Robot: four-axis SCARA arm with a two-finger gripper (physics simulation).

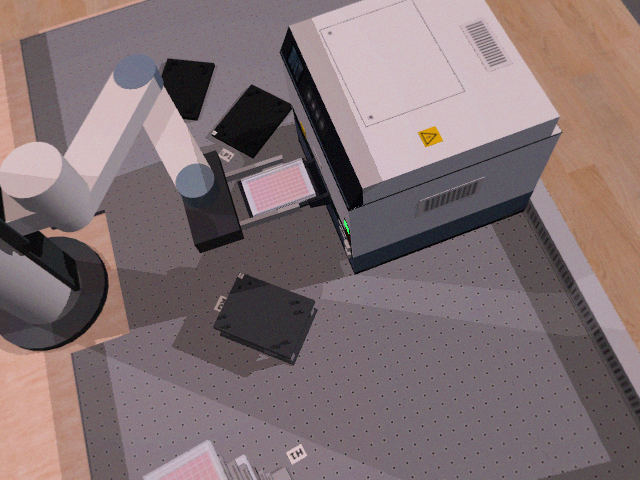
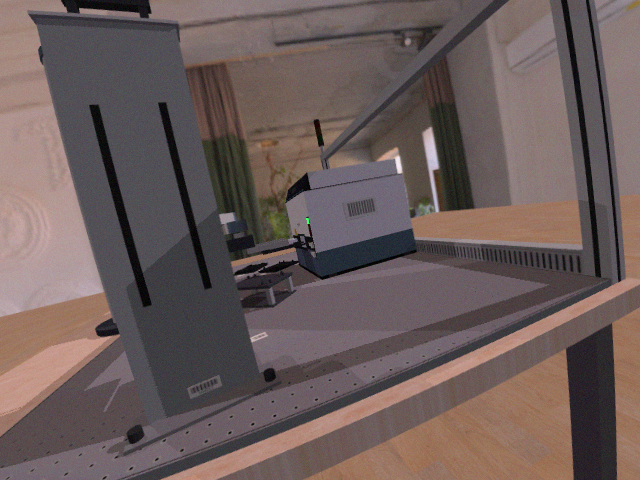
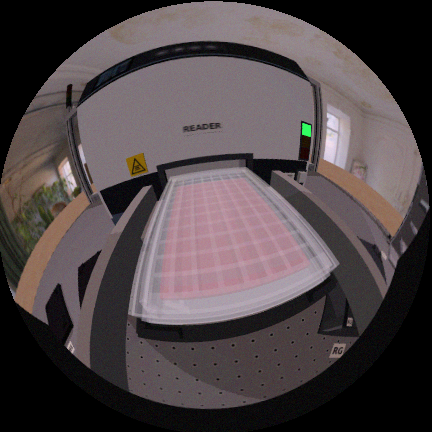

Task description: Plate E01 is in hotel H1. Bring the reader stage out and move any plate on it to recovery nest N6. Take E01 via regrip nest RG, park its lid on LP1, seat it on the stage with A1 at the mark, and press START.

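Frame: origin at the arm's base, x up, y back, z right, level; millimetres.
Where they show: gripper, fingertip midpoint: (image 1: 291,182) (image 2: 286,241) (image 3: 214,184); arm's base, origin of the base link: (image 1: 51,293).
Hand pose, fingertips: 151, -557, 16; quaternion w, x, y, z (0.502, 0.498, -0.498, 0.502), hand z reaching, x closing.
Each offset is from my fingertips to the top centre of the thing, as dx, dy, dz. "spot": to the spot under its first point.
My gripper (image 1: 291,180) (image 3: 214,184) is shut on a clear-lidded plate with pink wells @(+3, +27, +0) (image 1: 279,187) (image 3: 227,235), one finger along each long side. The plate sits on or just over the dark reader stage @(spot: -14, +96, -13) (image 3: 215,332), which is out in front of the reader @(+213, -248, -7) (image 1: 403,62) (image 2: 336,227) (image 3: 200,100); any small gap is hard to see. Regrip nest RG @(-68, +132, +210) (image 1: 266,317) is a raised dark platform. LP1 @(-118, +30, -266) (image 1: 253,121) is a black pad beside the stage. Hotel H1 (image 2: 139,206) is a tall grey tower. A pink plate @(spot: +291, +237, +490) (image 1: 191,467) shows at the hotel's place; its name is unreadable.
Another black pad @(spot: -127, +147, -417) (image 1: 188,85) lies beyond LP1; its label is hidden. The green status light @(spot: +63, -63, +157) (image 1: 346,226) (image 2: 308,221) (image 3: 306,130) is lit on the reader front. A grey frame post @(spot: +77, -446, +693) (image 2: 589,155) stands at the table corner.
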